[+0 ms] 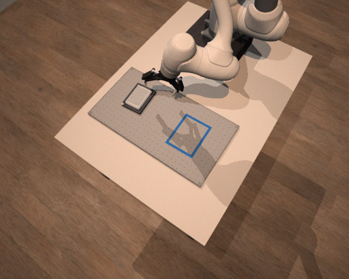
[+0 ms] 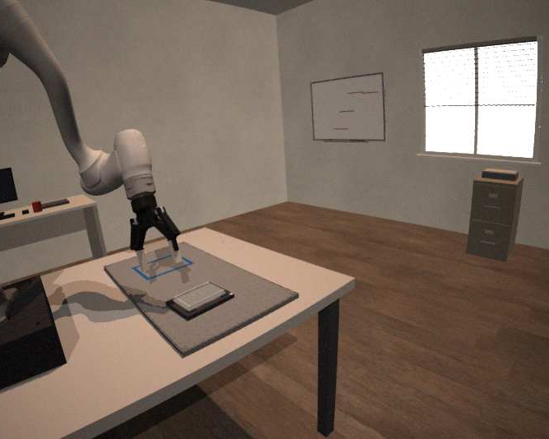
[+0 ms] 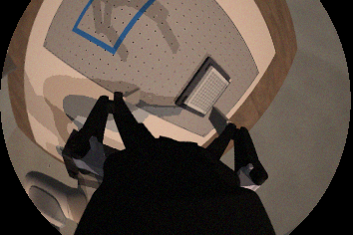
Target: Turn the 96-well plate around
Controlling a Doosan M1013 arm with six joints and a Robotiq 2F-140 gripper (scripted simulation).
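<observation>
The white 96-well plate is 8 cm ahead of my hand, 9 cm to the right of it and 9 cm below it. From my hand the other things lie so: dark plate nest N1: 8 cm ahead, 9 cm to the right, 10 cm below.
</observation>
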